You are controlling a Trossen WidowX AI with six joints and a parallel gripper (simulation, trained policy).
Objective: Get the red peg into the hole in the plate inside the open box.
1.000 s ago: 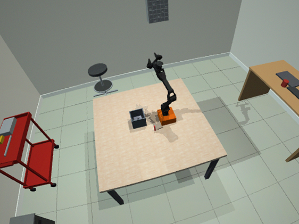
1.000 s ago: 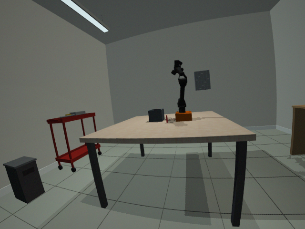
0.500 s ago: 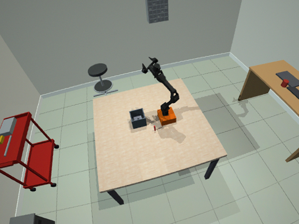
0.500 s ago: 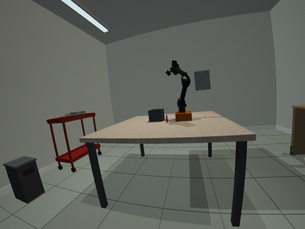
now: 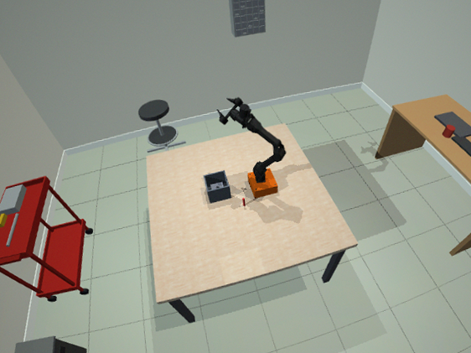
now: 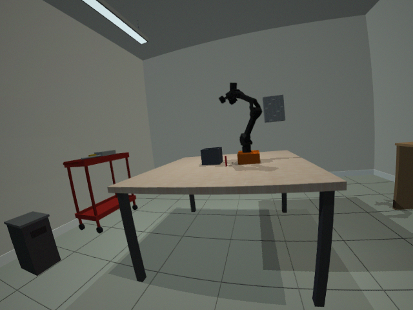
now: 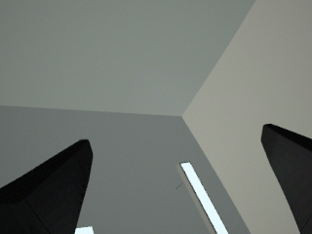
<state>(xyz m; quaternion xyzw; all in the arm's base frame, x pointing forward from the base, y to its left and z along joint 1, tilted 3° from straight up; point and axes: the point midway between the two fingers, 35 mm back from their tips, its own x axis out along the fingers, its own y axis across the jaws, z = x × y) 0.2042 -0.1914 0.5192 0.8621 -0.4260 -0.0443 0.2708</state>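
Right now the red peg is 70 mm behind my gripper tip, 350 mm to the left of it and 590 mm below it. Also, from my gripper tip: grey plate (110 mm ahead, 200 mm to the left, 580 mm below).
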